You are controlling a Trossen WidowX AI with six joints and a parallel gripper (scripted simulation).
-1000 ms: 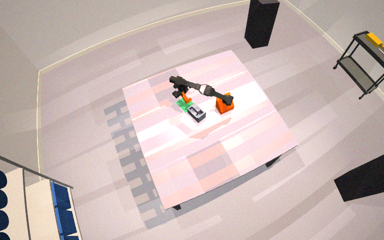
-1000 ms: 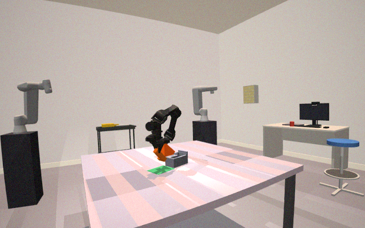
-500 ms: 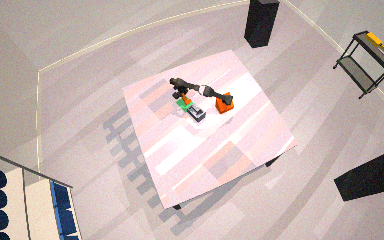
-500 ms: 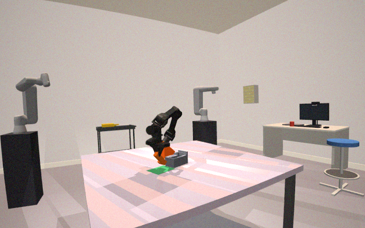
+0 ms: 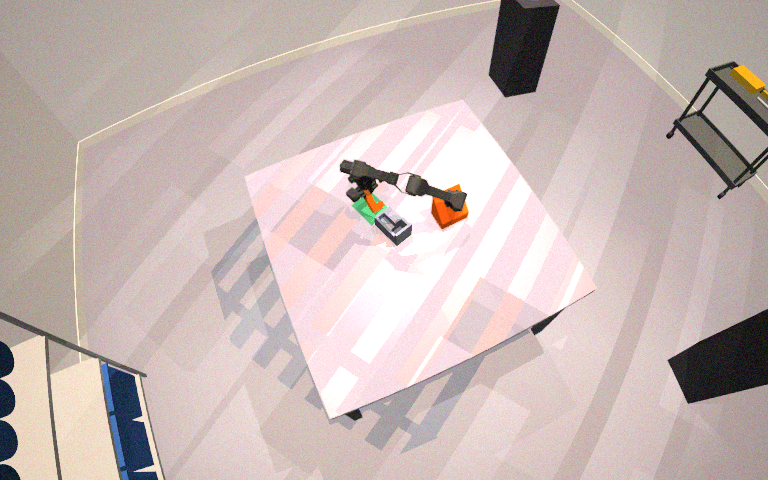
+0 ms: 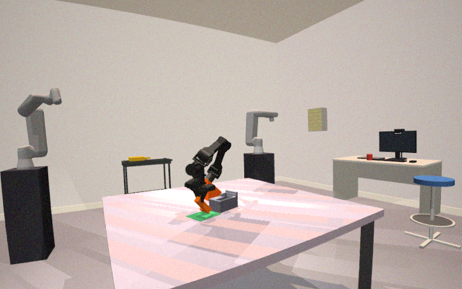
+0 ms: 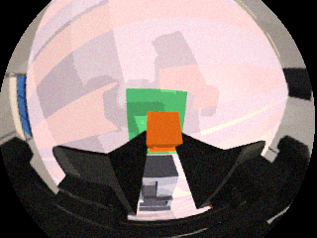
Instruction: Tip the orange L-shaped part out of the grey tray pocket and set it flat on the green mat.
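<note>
The orange L-shaped part is 30 mm behind my gripper tip, 20 mm to the left of it and 30 mm below it. The rest, counted from my gripper tip: green mat: 10 mm behind, 20 mm to the left, 90 mm below.
</note>
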